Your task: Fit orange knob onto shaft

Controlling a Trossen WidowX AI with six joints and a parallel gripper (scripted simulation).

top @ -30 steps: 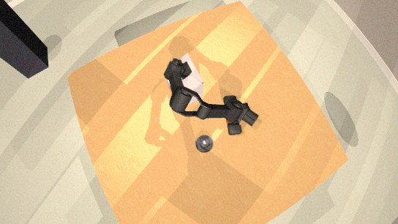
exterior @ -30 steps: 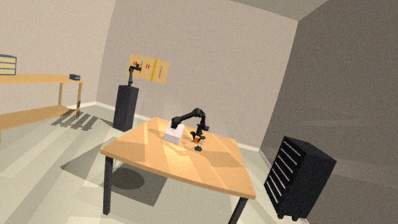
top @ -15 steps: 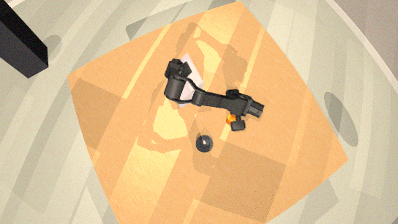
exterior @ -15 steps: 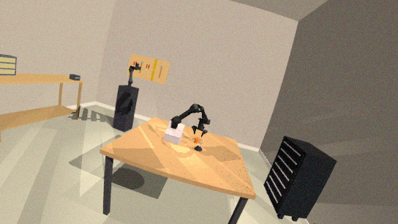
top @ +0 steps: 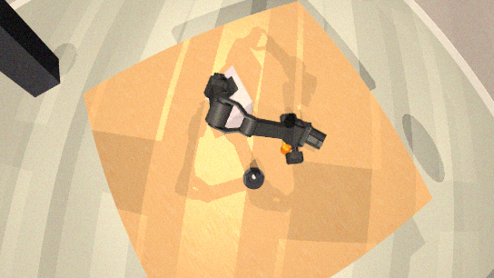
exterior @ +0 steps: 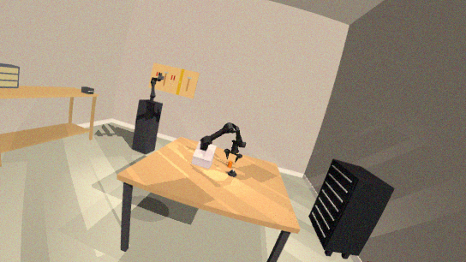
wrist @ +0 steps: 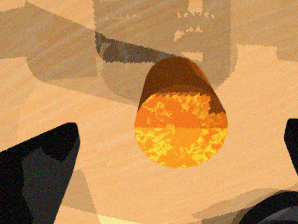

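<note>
The orange knob lies 2 cm below my gripper tip. The rest, counted from my gripper tip: dark round pedestal: 17 cm to the right, 5 cm ahead, 4 cm below.
</note>
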